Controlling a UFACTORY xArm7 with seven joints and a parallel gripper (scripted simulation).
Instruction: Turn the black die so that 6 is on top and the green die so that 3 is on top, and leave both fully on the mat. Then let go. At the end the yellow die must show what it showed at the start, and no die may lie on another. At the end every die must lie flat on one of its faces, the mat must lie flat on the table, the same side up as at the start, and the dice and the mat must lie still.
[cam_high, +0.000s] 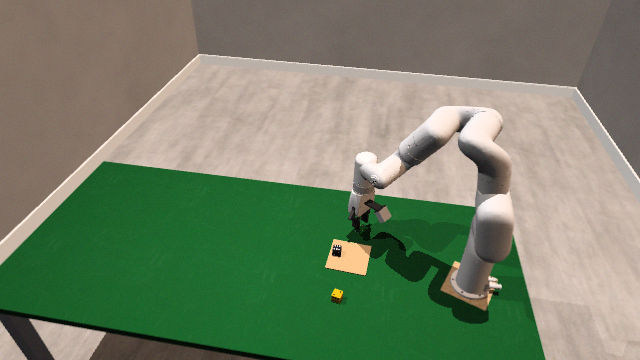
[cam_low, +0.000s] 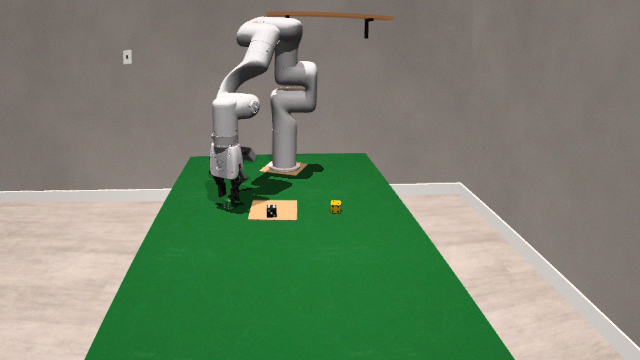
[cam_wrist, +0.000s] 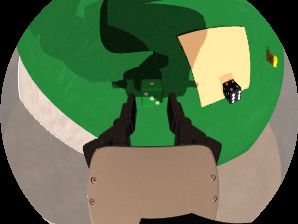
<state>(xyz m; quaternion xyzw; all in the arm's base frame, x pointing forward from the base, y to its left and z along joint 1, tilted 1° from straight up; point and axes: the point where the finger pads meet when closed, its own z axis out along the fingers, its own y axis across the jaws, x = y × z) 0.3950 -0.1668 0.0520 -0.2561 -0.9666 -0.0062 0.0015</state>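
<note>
Right now my hand is 4 cm above the green die. Also, from my hand: tan mat 2 cm ahead, 14 cm to the left, 5 cm below; then yellow die 2 cm ahead, 32 cm to the left, 4 cm below; then black die 6 cm ahead, 14 cm to the left, 4 cm below.
</note>
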